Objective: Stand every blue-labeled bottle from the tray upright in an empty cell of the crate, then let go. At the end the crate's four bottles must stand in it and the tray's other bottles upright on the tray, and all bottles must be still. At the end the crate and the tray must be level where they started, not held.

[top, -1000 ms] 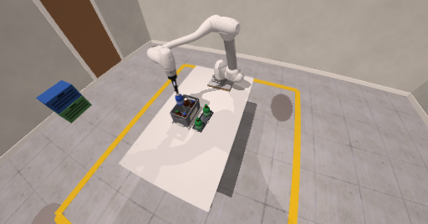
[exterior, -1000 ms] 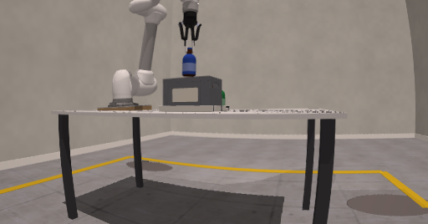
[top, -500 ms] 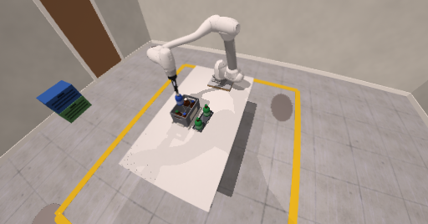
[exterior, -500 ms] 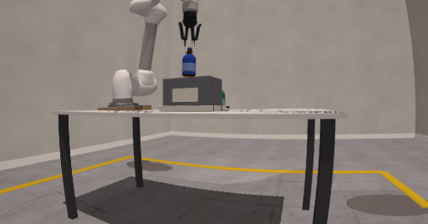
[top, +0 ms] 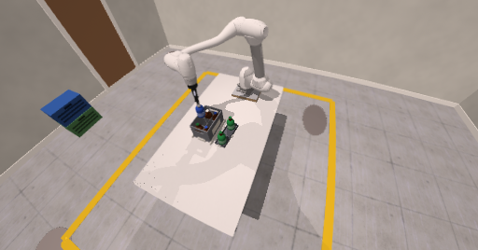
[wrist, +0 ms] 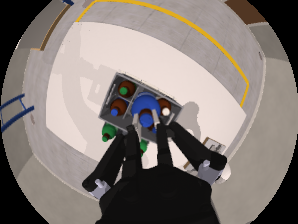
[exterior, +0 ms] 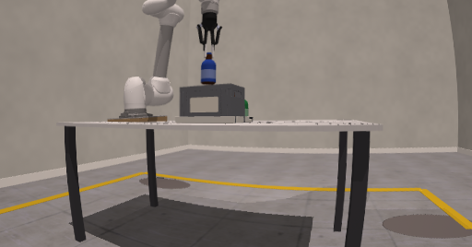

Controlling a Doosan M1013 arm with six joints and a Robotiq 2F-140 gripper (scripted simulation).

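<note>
My hand is 90 mm above the blue-labeled bottle. The rest, counted from my hand: grey crate: 10 mm behind, 40 mm to the left, 270 mm below; tray: 50 mm behind, 230 mm to the left, 340 mm below; green bottle: 40 mm ahead, 240 mm to the left, 270 mm below.
</note>
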